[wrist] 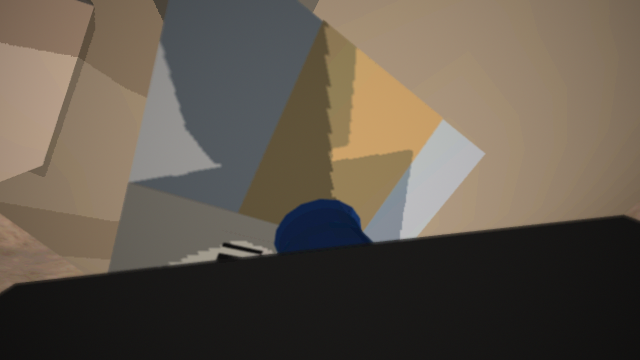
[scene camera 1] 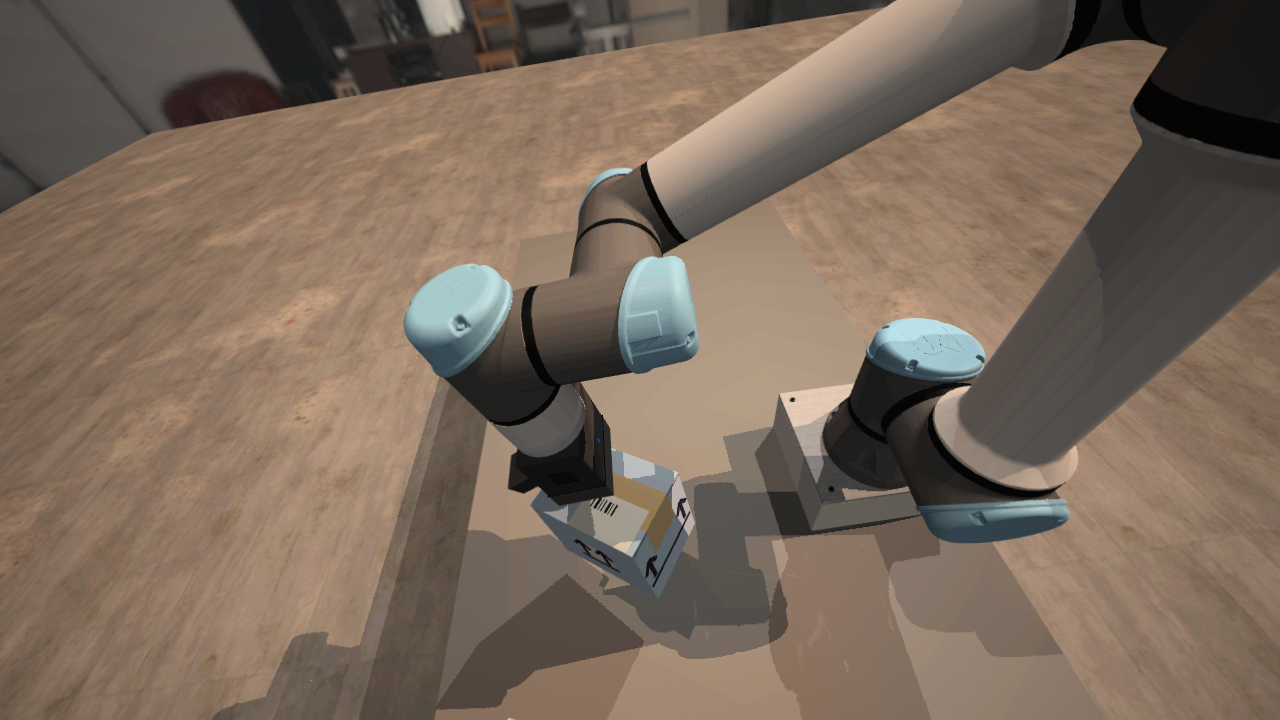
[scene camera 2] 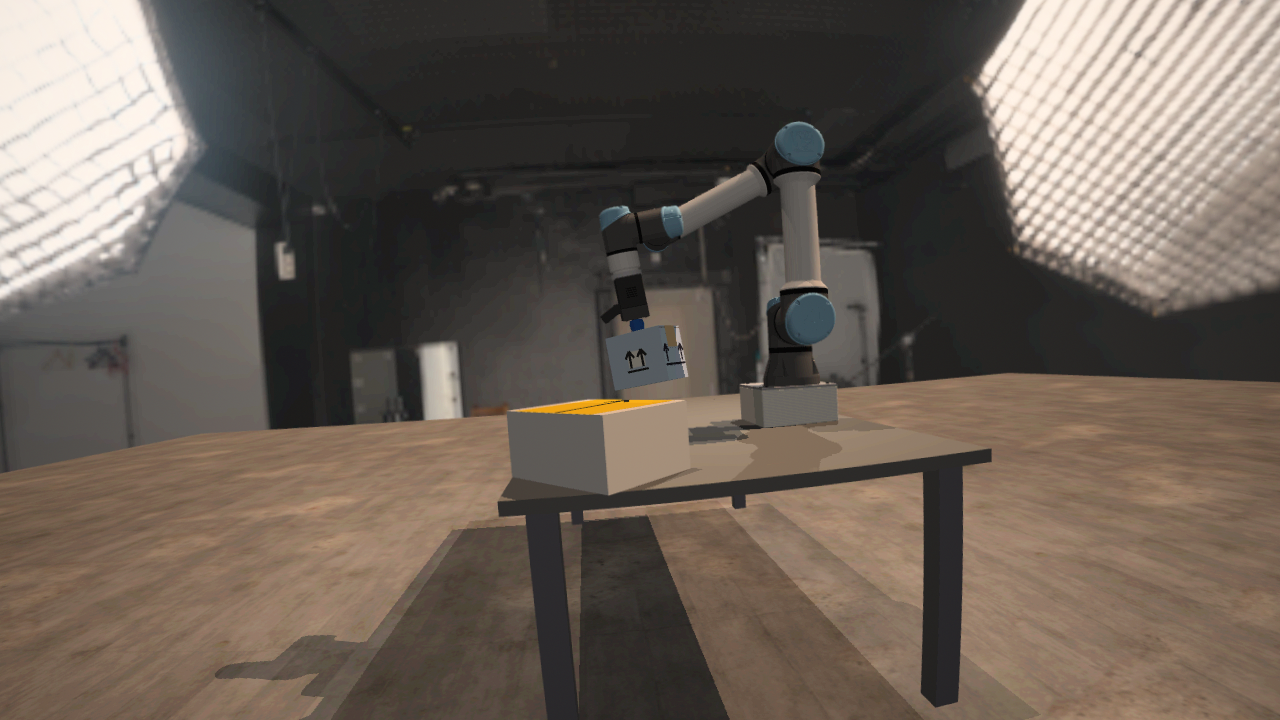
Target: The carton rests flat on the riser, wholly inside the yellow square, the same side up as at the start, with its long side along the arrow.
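Observation:
The carton [scene camera 1: 619, 521] [scene camera 2: 636, 358] [wrist: 215, 95] is pale blue-grey, with tan tape and a barcode label on top and black arrows pointing up on its sides. It hangs slightly tilted in the air under my suction gripper [scene camera 2: 636, 325] [wrist: 320, 227], whose blue cup touches its top. The cup is hidden in scene camera 1. The off-white riser [scene camera 2: 554, 452] [wrist: 35, 115] stands at the table's near left corner in scene camera 2. The yellow square [scene camera 2: 581, 407] with a thin dark arrow lies on its top. The carton is above riser height and appears beyond it in scene camera 2.
The table [scene camera 1: 742, 304] [scene camera 2: 895, 449] carries the riser and the robot's pale base block [scene camera 1: 801, 425] [scene camera 2: 787, 407]. The base block stands to the right of the carton in both scene views. Arm and carton shadows fall across the table top.

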